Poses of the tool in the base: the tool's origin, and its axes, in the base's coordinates. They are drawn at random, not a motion.
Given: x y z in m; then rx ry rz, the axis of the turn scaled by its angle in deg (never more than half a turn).
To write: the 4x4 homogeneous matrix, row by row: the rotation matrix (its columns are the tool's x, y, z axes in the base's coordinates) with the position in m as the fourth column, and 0 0 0 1 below. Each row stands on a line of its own. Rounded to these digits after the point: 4 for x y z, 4 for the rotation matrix.
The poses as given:
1: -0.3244 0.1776 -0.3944 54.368 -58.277 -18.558
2: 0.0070 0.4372 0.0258 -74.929 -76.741 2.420
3: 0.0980 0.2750 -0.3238 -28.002 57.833 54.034
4: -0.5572 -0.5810 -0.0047 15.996 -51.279 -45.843
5: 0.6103 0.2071 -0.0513 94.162 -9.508 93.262
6: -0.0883 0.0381 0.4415 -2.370 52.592 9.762
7: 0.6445 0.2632 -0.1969 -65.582 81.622 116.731
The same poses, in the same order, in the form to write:
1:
0.5208 -0.1814 -0.8342 -0.3244
-0.6304 0.5772 -0.5191 0.1776
0.5757 0.7962 0.1862 -0.3944
0 0 0 1

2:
0.3356 0.6265 -0.7035 0.0070
0.6696 0.3666 0.6460 0.4372
0.6626 -0.6878 -0.2964 0.0258
0 0 0 1

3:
0.2048 -0.8456 0.4930 0.0980
0.4345 0.5299 0.7283 0.2750
-0.8771 0.0650 0.4759 -0.3238
0 0 0 1

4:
0.3661 0.5025 -0.7832 -0.5572
-0.7223 0.6842 0.1013 -0.5810
0.5867 0.5286 0.6134 -0.0047
0 0 0 1

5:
0.1636 -0.5996 0.7834 0.6103
0.4292 -0.6717 -0.6038 0.2071
0.8883 0.4350 0.1475 -0.0513
0 0 0 1

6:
0.5950 -0.1643 0.7867 -0.0883
0.1290 0.9857 0.1083 0.0381
-0.7933 0.0371 0.6077 0.4415
0 0 0 1

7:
-0.5835 -0.7109 -0.3925 0.6445
-0.1247 -0.3992 0.9083 0.2632
-0.8025 0.5790 0.1443 -0.1969
0 0 0 1

